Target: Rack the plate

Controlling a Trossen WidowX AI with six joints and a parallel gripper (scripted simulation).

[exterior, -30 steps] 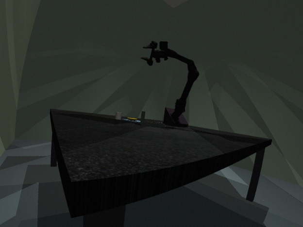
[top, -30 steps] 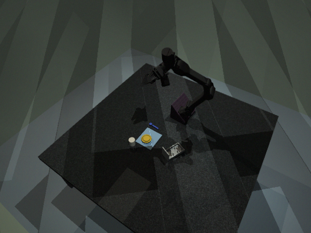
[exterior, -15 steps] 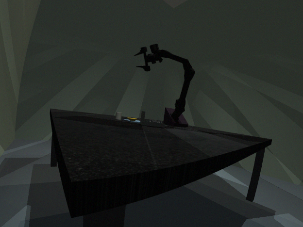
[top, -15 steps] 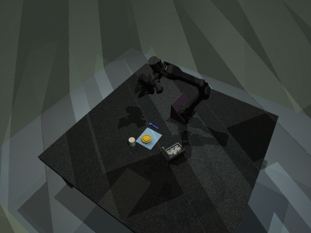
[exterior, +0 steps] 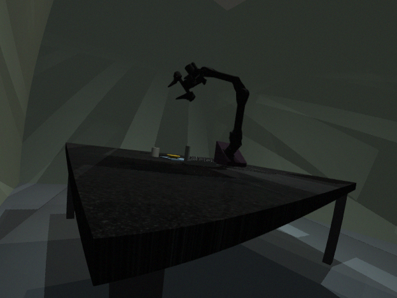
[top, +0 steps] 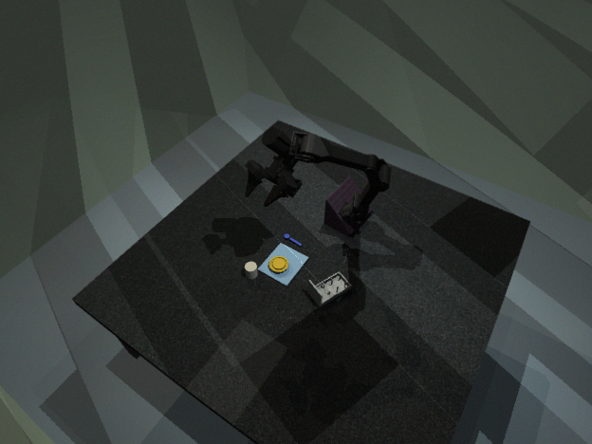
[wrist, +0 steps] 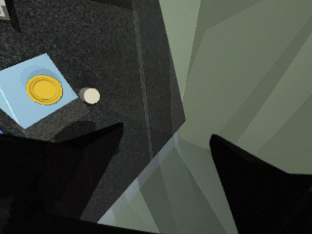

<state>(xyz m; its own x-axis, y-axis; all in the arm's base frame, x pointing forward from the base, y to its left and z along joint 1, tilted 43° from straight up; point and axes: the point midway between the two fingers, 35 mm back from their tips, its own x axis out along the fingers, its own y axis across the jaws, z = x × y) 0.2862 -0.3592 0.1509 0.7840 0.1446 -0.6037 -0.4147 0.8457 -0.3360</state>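
My gripper tip is now 4 cm past the yellow plate, 4 cm to the right of it and 35 cm above it. The rest, counted from my gripper tip: blue spoon (18 cm behind, 2 cm to the left, 36 cm below); then light blue mat (6 cm behind, 5 cm to the left, 36 cm below); then beige cup (3 cm ahead, 3 cm to the right, 34 cm below).
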